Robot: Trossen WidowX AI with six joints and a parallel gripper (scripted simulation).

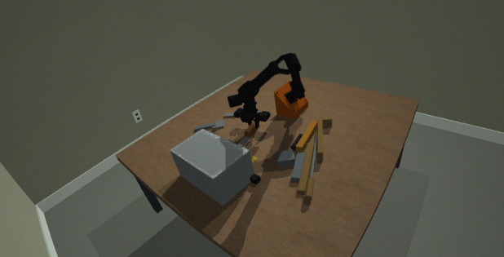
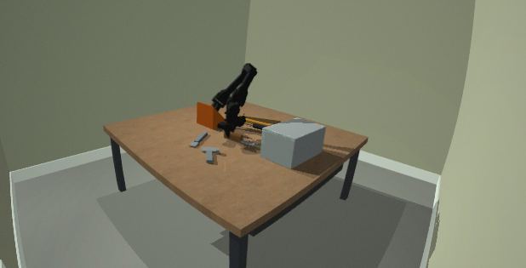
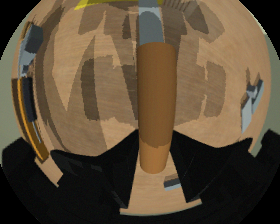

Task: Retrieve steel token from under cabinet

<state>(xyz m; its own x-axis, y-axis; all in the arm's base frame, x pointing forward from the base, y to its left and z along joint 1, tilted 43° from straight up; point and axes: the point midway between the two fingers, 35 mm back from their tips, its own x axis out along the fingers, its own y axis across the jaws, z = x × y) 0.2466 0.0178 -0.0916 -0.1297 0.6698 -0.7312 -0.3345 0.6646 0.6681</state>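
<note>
My gripper tip is now 28 cm to the right of the orange bar, 10 cm past it and 1 cm below it. Round my gripper tip: grey block: 31 cm to the left, 9 cm ahead, 1 cm above; wooden stick: 40 cm to the left, 7 cm ahead; grey t-piece: 23 cm to the right, 12 cm ahead.
</note>
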